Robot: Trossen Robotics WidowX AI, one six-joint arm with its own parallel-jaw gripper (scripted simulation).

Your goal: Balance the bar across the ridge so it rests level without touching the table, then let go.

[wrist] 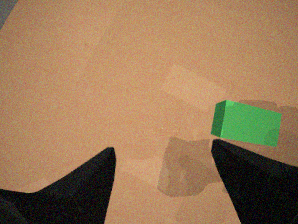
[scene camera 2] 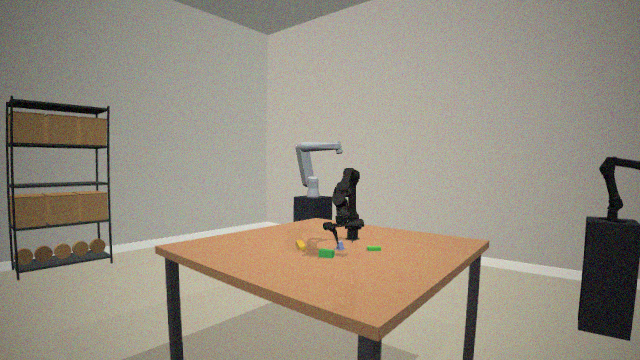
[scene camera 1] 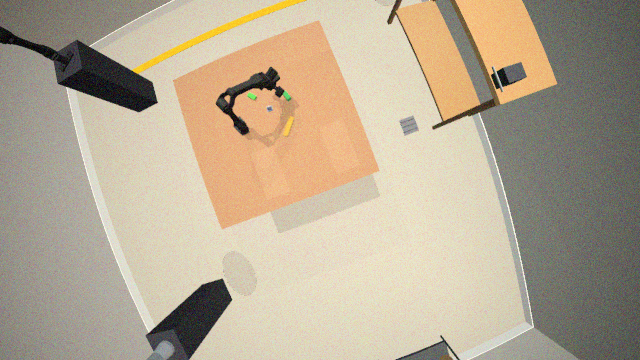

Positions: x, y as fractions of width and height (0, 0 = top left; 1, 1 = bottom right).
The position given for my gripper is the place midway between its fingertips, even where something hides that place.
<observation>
My gripper (wrist: 0.55, 0.67) is open, with nothing in its grasp. I also see a green block (wrist: 0.79, 0.54).
</observation>
